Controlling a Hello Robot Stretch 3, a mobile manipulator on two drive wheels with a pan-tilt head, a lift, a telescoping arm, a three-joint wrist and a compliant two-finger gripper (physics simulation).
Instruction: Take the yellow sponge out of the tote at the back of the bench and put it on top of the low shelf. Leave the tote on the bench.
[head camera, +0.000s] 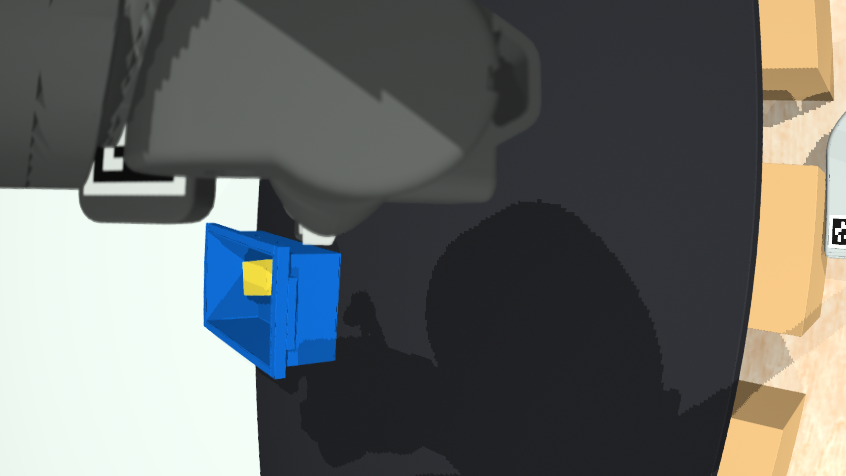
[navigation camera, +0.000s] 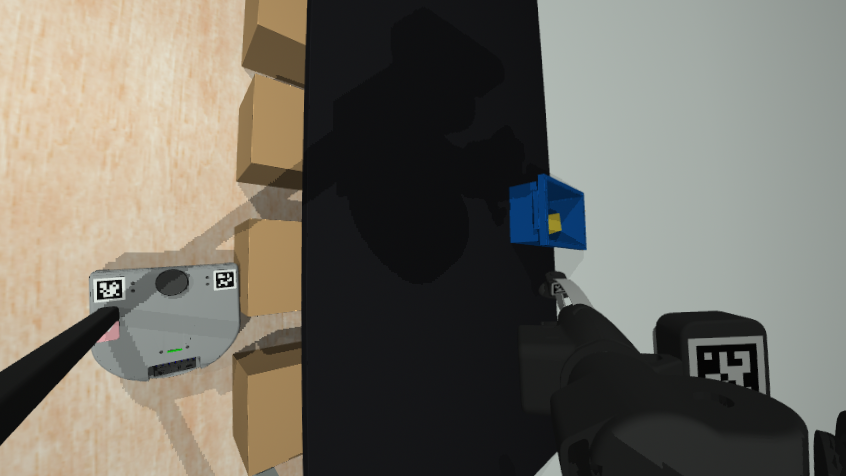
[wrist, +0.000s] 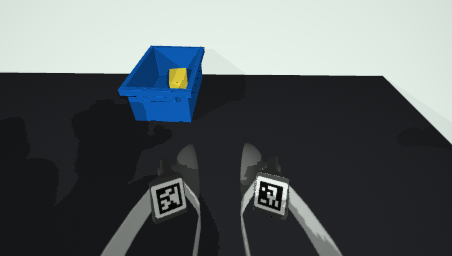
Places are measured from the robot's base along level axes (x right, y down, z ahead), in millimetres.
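Pixels of known places: gripper, fingertip midpoint: (navigation camera: 554, 303) (wrist: 219, 161); robot's base, link origin: (navigation camera: 172, 281).
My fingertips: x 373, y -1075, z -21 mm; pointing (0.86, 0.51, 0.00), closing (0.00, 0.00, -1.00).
Note:
Ahead of a thing's pixels: the offset from my fingertips to its middle. Level surfaces: height alone.
The blue tote @[dx +557, dy +253, dz +160 mm] (head camera: 316, 307) (navigation camera: 523, 214) (wrist: 162, 109) stands at the back edge of the black bench @[dy +313 mm] (head camera: 650, 148) (navigation camera: 414, 367) (wrist: 320, 110), by the pale wall. The yellow sponge @[dx +623, dy +287, dz +145 mm] (head camera: 257, 278) (navigation camera: 554, 223) (wrist: 178, 78) is inside the tote, against one side of it. My gripper (wrist: 219, 161) is open and empty in the wrist view, with bench top showing between its fingertips. The tote is ahead of it and a little left there. In the head camera view the arm hides most of the gripper. The low shelf does not show in these views.
Several tan boxes @[dx +27, dy +940, dz +46 mm] (head camera: 786, 248) (navigation camera: 272, 266) stand along the bench's front edge. My grey wheeled base (navigation camera: 177, 322) is on the wood floor beyond them. A pale wall (head camera: 118, 355) (navigation camera: 709, 148) (wrist: 300, 35) rises behind the bench.

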